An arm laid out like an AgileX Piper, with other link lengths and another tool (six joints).
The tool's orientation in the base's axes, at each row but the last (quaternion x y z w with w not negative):
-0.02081 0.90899 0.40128 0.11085
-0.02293 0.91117 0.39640 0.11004
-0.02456 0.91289 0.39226 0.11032
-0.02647 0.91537 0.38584 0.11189
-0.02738 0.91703 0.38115 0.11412
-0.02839 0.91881 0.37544 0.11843
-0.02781 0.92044 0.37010 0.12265
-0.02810 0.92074 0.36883 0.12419
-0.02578 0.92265 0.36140 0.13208
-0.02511 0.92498 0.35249 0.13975
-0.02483 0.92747 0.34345 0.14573
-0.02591 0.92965 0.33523 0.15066
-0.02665 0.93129 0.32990 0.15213
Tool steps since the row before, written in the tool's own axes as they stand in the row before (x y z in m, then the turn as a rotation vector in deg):
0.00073 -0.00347 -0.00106 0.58 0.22 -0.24
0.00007 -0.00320 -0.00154 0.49 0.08 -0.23
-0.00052 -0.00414 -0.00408 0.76 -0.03 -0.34
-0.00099 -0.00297 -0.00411 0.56 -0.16 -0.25
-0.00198 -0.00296 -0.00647 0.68 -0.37 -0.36
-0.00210 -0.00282 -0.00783 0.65 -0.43 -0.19
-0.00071 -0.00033 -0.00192 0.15 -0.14 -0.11
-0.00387 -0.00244 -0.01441 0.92 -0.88 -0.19
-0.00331 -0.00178 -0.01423 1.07 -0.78 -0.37
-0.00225 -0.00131 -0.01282 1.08 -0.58 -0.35
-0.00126 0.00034 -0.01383 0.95 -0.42 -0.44
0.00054 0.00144 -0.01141 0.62 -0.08 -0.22
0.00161 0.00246 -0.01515 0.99 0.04 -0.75
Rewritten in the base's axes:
-0.00047 -0.00309 -0.00198 -0.64 0.00 0.19
0.00006 -0.00331 -0.00129 -0.53 -0.09 0.10
0.00031 -0.00583 -0.00010 -0.80 -0.23 0.04
0.00061 -0.00505 0.00093 -0.57 -0.27 -0.07
0.00111 -0.00673 0.00283 -0.68 -0.49 -0.17
0.00090 -0.00755 0.00398 -0.61 -0.42 -0.32
0.00034 -0.00159 0.00129 -0.15 -0.17 -0.05
0.00110 -0.01181 0.00937 -0.80 -0.73 -0.69
0.00024 -0.01106 0.00971 -1.00 -0.77 -0.54
-0.00074 -0.00955 0.00891 -1.04 -0.61 -0.42
-0.00235 -0.00872 0.01056 -0.96 -0.55 -0.22
-0.00373 -0.00606 0.00905 -0.64 -0.17 -0.07
-0.00593 -0.00743 0.01216 -1.15 -0.39 0.28

